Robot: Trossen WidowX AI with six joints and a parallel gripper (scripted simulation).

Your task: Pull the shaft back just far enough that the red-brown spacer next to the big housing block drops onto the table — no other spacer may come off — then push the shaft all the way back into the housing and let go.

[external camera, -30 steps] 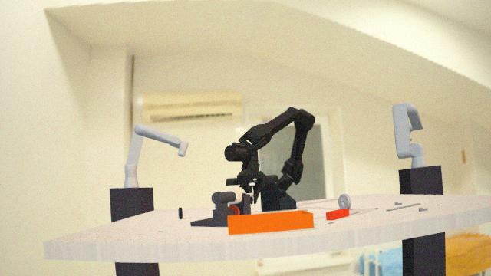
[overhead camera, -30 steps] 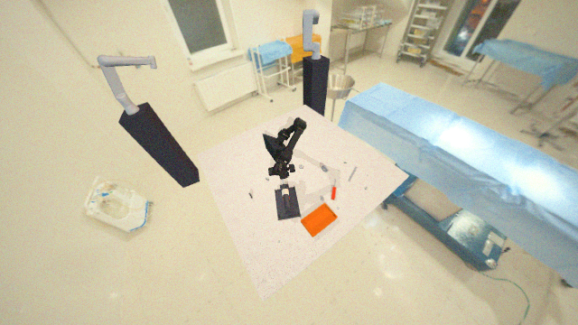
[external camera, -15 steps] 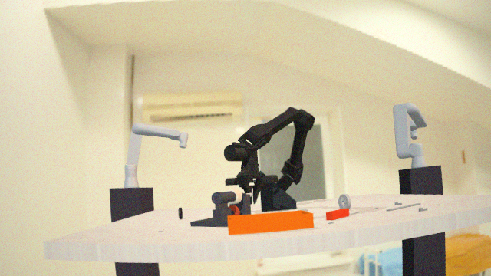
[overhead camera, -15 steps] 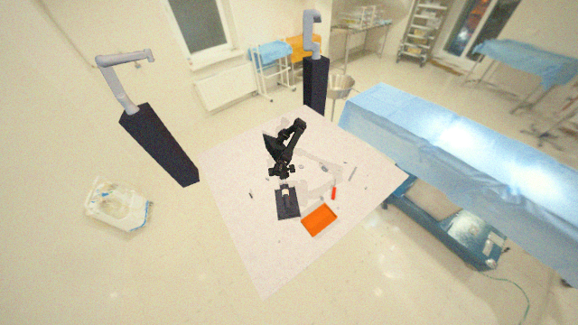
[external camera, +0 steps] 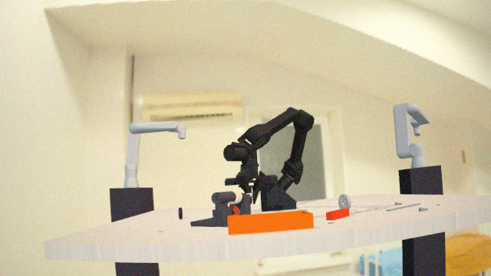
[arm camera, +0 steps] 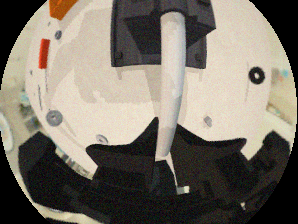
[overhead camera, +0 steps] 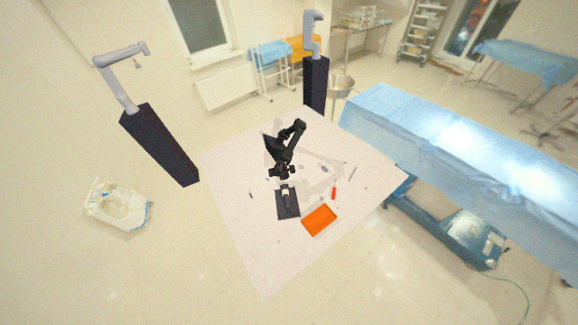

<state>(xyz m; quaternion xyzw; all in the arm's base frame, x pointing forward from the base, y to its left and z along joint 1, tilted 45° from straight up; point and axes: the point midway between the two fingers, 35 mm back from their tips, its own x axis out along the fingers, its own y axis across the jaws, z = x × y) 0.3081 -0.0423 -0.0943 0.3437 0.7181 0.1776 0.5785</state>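
Right now my gripper tip is 8 cm short of the grey shaft, 4 cm below it and 2 cm to the left of it. From my gripper tip the other things lie so: round grey disc (32 cm to the left, 7 cm ahead, 2 cm below); then red-brown spacer (16 cm ahead, 5 cm to the right, 1 cm below); then small black ring (27 cm to the right, 2 cm below, 2 cm ahead).
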